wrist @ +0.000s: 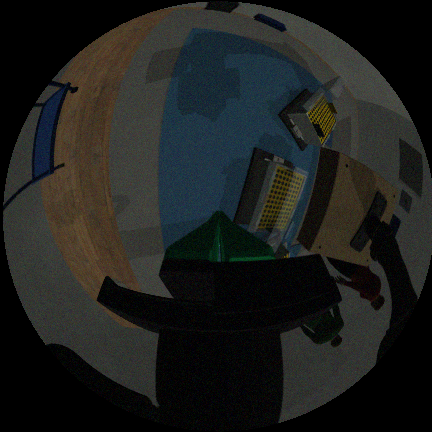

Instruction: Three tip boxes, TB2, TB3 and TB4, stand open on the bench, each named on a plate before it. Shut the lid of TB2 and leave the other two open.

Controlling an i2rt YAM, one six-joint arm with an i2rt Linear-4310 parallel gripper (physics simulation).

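Places are measured from the arm's base along level axes (x ahead, y left, z up), in centimetres.
Pixels of known places: gripper, fingertip midpoint: (218, 216); arm's base at its link origin: (369, 222).
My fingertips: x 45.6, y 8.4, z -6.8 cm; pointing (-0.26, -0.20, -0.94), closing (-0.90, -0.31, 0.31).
For each thing: its top centre in the pictures, then the offset to it from my fingertips. "spot": a spot on its surface instead. Level surfaces: height alone.
- middle tip box at a spot on its surface: (281, 197) spot: dx -5.3, dy -3.5, dz +1.0 cm
- clear lid at a spot on its surface: (334, 89) spot: dx -9.4, dy -22.3, dz +1.8 cm
- third tip box at a spot on its surface: (285, 254) spot: dx -24.7, dy +10.9, dz -6.5 cm
- blue mat at its surface level: dz -12.5 cm
Three tip boxes with yellow dotted racks stand on the right of the wrist view. The middle tip box (281, 197) is the nearest fully seen one. Its clear lid is hard to make out, with pale see-through parts near its lower end. Another tip box (322, 120) stands turned at the upper right, with a clear lid (334, 89) standing up from its far corner. Part of a third tip box (285, 254) shows behind the fingers; its lid is hidden. No name plate can be read, so I cannot tell which box is TB2. My gripper (218, 216) is shut and empty, its green fingers below and left of the middle box.
The boxes stand on a blue mat (205, 140). A tan board (335, 210) with a dark side lies right of them, with a black arm beyond. A blue framed object (46, 132) is at the far left. Red and green figures show at the lower right.
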